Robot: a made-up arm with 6 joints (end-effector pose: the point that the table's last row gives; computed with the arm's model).
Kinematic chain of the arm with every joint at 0, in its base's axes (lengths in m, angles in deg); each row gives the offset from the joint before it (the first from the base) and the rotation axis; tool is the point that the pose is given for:
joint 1: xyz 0 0 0.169 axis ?
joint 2: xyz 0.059 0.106 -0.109 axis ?
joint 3: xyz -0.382 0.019 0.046 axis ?
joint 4: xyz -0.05 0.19 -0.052 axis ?
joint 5: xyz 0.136 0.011 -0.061 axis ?
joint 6: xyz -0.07 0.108 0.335 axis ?
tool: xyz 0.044 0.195 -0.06
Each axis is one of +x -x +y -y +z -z.
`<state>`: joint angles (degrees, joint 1 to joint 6).
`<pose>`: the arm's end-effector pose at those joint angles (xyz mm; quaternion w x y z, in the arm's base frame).
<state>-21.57 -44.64 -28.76 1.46 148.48 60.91</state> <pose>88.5 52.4 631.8 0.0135 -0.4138 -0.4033 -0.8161</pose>
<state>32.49 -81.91 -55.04 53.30 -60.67 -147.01</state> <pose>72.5 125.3 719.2 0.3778 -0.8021 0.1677 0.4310</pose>
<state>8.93 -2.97 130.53 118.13 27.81 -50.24</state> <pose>34.0 5.1 37.7 0.0356 0.9090 0.0481 0.4126</pose>
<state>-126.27 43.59 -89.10 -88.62 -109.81 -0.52</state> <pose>246.3 -170.5 -597.8 0.0614 0.5955 -0.3651 0.7130</pose>
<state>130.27 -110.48 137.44 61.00 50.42 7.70</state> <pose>-64.9 -19.0 -43.5 0.1215 -0.8038 -0.4567 0.3615</pose>
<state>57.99 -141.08 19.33 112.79 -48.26 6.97</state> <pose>-197.8 930.5 277.3 0.9588 -0.2154 0.0482 0.1790</pose>
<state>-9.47 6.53 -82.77 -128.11 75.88 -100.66</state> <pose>-462.3 177.7 -159.1 0.1029 -0.1313 0.2528 0.9530</pose>
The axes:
joint 1: +z
joint 2: -y
joint 3: -z
joint 4: -y
joint 5: +z
joint 6: +x

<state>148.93 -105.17 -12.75 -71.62 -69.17 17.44</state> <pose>-89.2 -563.5 260.1 0.0977 -0.9456 -0.2755 0.1428</pose>
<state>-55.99 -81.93 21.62 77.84 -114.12 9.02</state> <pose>489.2 -207.2 651.3 0.0657 -0.1738 -0.1360 -0.9731</pose>
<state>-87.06 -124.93 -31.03 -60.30 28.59 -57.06</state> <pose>445.6 -338.2 487.9 0.4888 0.7483 0.2395 0.3792</pose>
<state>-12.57 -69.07 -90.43 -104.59 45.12 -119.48</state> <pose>-258.4 228.2 496.4 0.0527 0.2068 -0.2068 0.9548</pose>
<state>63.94 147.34 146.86 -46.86 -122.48 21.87</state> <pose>467.1 580.4 -239.5 0.1817 0.2038 0.9471 -0.1686</pose>
